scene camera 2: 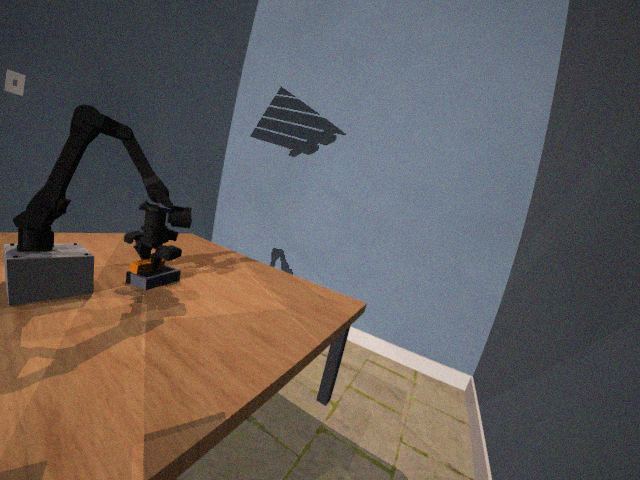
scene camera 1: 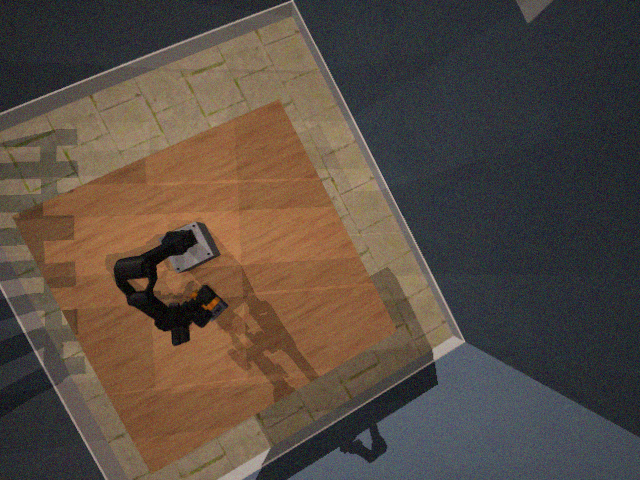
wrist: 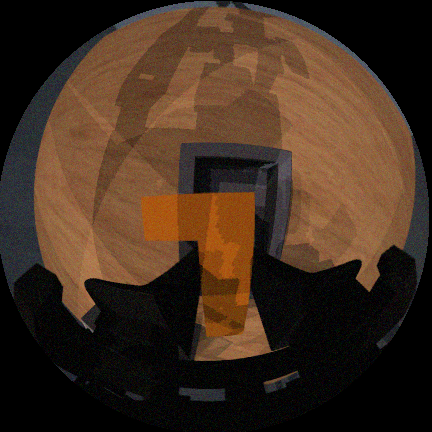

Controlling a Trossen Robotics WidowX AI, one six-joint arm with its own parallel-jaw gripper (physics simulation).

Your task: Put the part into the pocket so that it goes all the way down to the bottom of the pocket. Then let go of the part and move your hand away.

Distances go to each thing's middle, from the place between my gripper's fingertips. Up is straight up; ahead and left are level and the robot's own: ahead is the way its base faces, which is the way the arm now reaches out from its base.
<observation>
Now: the orange part (wrist: 222, 223) 10 mm to the left of my hand, 10 mm behind it and 10 mm above it. Also, from my hand: pocket block (scene camera 2: 147, 280): 30 mm below, 10 mm ahead.
</observation>
